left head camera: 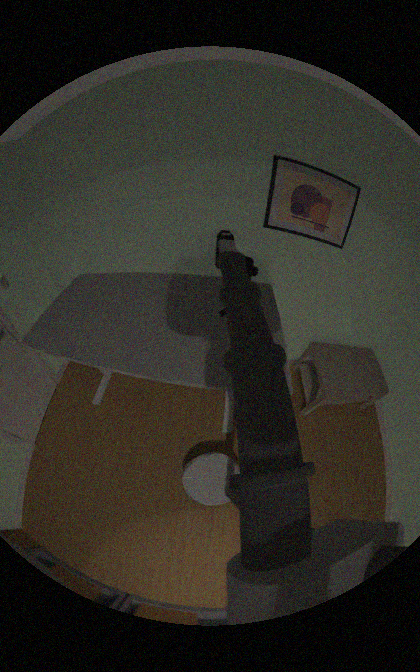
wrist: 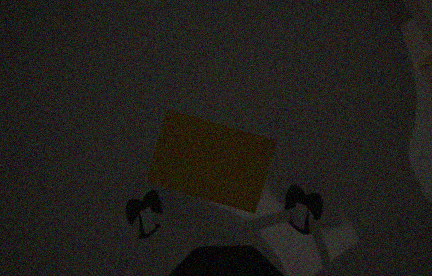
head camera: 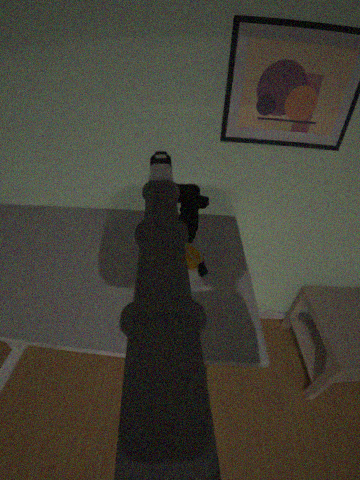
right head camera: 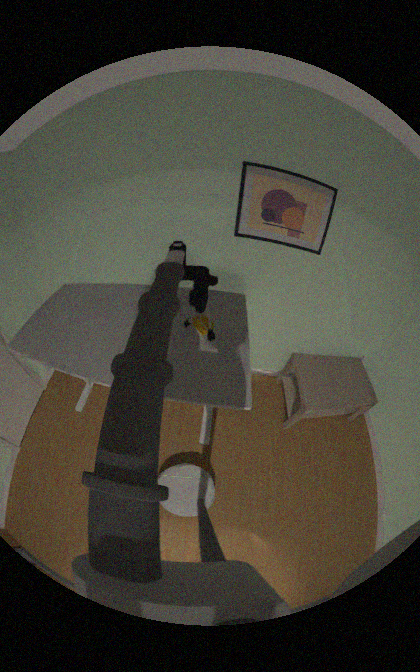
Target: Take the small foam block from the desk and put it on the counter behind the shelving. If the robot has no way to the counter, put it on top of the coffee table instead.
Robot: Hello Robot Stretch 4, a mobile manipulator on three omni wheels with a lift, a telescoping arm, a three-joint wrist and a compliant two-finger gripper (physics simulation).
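Places are measured from the robot's base along level axes (x right, y ahead, z up), in centimetres.
Pixels of known places: gripper, between the fingertips: [wrist: 224,203].
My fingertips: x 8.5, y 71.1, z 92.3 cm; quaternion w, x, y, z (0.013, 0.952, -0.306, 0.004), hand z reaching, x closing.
Behind a point stands the place of what it marks.
The small foam block [head camera: 192,256] [right head camera: 201,324] [wrist: 212,161] @(x 10.5, y 75.2, z 96.8 cm) is yellow-orange and lies on the grey desk [head camera: 50,280] @(x -40.9, y 66.6, z 92.3 cm) [left head camera: 125,320] [right head camera: 90,320] [wrist: 75,75] @(x 4.4, y 90.4, z 92.3 cm). In the wrist view it is slightly turned, with its near edge just beyond the line between the fingertips. My gripper [right head camera: 199,329] [wrist: 224,203] @(x 8.5, y 71.1, z 92.3 cm) points down over the desk and is open, one fingertip to each side of the block, holding nothing. The height gap between fingertips and block cannot be told. The arm hides part of the block in the head view. The counter and the shelving do not show.
A low beige table [head camera: 332,325] @(x 95.7, y 70.3, z 42.3 cm) [left head camera: 345,375] [right head camera: 330,382] stands right of the desk; whether it is the coffee table is unclear. A round white-topped object [left head camera: 206,480] [right head camera: 186,497] stands before the desk. Pale furniture [left head camera: 25,390] [right head camera: 15,395] is at the left. A wall is behind the desk.
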